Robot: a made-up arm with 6 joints.
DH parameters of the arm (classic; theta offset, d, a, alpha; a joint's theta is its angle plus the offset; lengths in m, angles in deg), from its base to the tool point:
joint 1: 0 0.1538 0 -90
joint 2: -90 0 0.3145 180
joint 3: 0 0 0 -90
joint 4: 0 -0.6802 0 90
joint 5: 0 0.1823 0 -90
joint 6: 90 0 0 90
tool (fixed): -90 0 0 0
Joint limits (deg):
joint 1: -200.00..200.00
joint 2: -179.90..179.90
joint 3: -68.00..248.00
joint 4: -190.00..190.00
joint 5: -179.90..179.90
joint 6: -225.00..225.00
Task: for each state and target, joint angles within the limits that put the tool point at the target. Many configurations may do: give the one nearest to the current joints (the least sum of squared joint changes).
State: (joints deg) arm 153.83 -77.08 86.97 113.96 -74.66 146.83
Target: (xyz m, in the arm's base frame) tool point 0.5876 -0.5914 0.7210
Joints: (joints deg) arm 141.39 -66.62 61.17 121.58 -74.66 146.83
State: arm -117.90 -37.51 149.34 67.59 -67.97 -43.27
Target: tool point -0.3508 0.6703 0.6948
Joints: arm -70.23 -17.79 129.47 55.43 -67.97 -43.27
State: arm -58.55 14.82 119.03 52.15 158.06 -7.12
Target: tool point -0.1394 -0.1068 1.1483
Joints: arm -77.46 11.04 92.46 29.11 158.06 -7.12
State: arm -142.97 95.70 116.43 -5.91 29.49 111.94
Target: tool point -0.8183 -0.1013 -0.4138
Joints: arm -160.26 137.50 109.75 -6.75 29.49 111.94
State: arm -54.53 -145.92 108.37 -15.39 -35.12 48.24
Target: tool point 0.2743 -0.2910 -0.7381
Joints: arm -20.50 -179.35 126.60 -14.49 -35.12 48.24
